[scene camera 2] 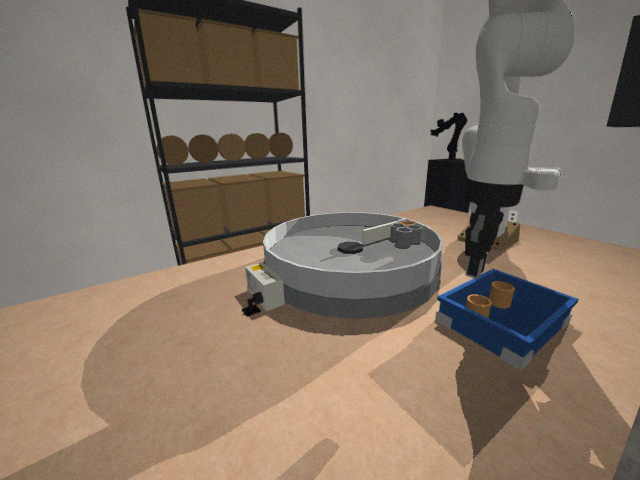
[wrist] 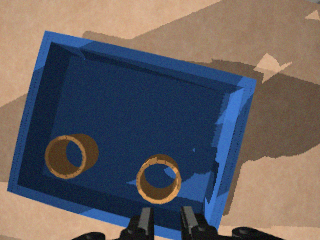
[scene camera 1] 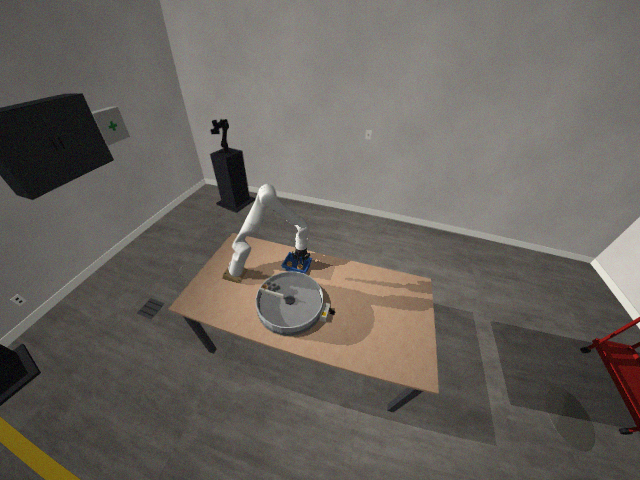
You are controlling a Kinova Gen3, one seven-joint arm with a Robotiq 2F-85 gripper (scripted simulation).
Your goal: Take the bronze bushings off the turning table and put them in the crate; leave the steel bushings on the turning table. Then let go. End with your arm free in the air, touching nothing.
Scene:
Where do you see a bronze bushing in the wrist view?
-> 154, 195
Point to a blue crate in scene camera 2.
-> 532, 304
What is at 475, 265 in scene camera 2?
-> My gripper.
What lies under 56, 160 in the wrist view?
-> A bronze bushing.

